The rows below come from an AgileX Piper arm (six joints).
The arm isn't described. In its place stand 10 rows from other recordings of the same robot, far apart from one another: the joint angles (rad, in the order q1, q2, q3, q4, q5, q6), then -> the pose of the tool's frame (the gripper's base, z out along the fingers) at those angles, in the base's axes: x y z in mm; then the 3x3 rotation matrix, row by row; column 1 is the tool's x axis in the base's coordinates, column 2 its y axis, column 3 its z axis.
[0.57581, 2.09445, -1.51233, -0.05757, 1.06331, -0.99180] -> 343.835, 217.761, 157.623; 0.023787, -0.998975, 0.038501; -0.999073, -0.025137, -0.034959; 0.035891, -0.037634, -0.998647
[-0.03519, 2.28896, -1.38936, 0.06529, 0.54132, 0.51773] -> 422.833, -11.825, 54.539; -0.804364, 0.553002, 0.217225; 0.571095, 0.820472, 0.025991; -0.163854, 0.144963, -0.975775
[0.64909, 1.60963, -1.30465, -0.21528, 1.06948, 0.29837] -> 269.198, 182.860, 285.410; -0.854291, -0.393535, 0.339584; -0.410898, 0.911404, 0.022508; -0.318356, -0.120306, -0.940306
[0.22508, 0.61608, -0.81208, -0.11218, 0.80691, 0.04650] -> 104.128, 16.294, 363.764; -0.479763, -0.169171, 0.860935; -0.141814, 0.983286, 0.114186; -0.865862, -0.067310, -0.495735
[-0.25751, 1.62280, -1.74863, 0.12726, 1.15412, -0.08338] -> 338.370, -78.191, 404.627; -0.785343, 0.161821, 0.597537; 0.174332, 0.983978, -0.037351; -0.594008, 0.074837, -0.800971
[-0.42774, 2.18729, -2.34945, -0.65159, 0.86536, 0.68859] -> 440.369, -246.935, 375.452; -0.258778, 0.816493, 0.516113; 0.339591, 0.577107, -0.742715; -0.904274, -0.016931, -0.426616
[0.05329, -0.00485, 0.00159, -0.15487, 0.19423, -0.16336] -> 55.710, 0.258, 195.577; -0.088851, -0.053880, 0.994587; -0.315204, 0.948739, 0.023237; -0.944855, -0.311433, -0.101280
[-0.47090, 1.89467, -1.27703, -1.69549, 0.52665, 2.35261] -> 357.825, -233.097, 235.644; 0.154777, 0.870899, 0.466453; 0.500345, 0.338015, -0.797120; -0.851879, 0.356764, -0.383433
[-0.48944, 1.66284, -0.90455, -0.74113, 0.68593, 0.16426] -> 249.275, -176.870, 184.860; -0.987180, 0.139596, 0.077391; 0.078562, 0.847020, -0.525723; -0.138941, -0.512903, -0.847128
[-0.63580, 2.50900, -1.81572, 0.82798, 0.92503, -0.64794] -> 422.990, -245.651, 62.455; -0.806131, 0.316931, 0.499707; 0.526867, 0.768857, 0.362311; -0.269376, 0.555349, -0.786781
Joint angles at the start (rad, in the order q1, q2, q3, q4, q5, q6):
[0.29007, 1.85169, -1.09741, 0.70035, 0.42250, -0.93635]
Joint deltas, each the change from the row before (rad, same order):
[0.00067, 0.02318, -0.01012, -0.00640, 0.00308, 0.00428]
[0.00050, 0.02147, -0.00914, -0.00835, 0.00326, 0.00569]
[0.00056, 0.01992, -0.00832, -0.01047, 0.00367, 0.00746]
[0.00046, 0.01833, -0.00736, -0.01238, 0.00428, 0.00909]
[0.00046, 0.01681, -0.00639, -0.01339, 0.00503, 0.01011]
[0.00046, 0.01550, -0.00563, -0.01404, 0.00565, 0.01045]
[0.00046, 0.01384, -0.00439, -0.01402, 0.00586, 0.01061]
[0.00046, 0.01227, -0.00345, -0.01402, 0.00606, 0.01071]
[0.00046, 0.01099, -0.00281, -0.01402, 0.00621, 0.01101]
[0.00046, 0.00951, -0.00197, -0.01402, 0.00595, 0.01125]
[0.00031, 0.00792, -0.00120, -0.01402, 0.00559, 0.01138]
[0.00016, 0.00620, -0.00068, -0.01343, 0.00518, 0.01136]
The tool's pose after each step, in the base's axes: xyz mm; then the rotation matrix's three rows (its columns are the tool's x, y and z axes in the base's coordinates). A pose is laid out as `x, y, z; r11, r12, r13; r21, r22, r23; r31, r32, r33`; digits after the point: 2 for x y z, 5 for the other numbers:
353.77, 130.94, 165.70; -0.66684, -0.62128, 0.41151; -0.48124, 0.78065, 0.39875; -0.56897, 0.06787, -0.81955
356.10, 131.76, 159.67; -0.67396, -0.62234, 0.39807; -0.48693, 0.77944, 0.39417; -0.55559, 0.07182, -0.82835
358.06, 132.44, 153.90; -0.68074, -0.62347, 0.38456; -0.49297, 0.77822, 0.38904; -0.54183, 0.07526, -0.83711
359.63, 132.94, 148.40; -0.68734, -0.62456, 0.37080; -0.49924, 0.77703, 0.38338; -0.52757, 0.07839, -0.84589
360.82, 133.32, 143.16; -0.69380, -0.62566, 0.35663; -0.50557, 0.77581, 0.37752; -0.51288, 0.08162, -0.85457
361.70, 133.60, 138.19; -0.69983, -0.62700, 0.34221; -0.51214, 0.77439, 0.37152; -0.49795, 0.08474, -0.86306
362.20, 133.76, 133.54; -0.70559, -0.62821, 0.32785; -0.51847, 0.77306, 0.36547; -0.48304, 0.08789, -0.87118
362.42, 133.83, 129.25; -0.71096, -0.62936, 0.31376; -0.52459, 0.77178, 0.35940; -0.46835, 0.09093, -0.87885
362.43, 133.83, 125.31; -0.71606, -0.63029, 0.30001; -0.53033, 0.77066, 0.35331; -0.45389, 0.09389, -0.88610
362.24, 133.73, 121.75; -0.72079, -0.63095, 0.28700; -0.53565, 0.76981, 0.34710; -0.43994, 0.09646, -0.89283
361.90, 133.50, 118.63; -0.72511, -0.63132, 0.27506; -0.54048, 0.76925, 0.34078; -0.42673, 0.09844, -0.89901
361.49, 133.17, 116.09; -0.72907, -0.63122, 0.26461; -0.54443, 0.76914, 0.33471; -0.41480, 0.09997, -0.90441

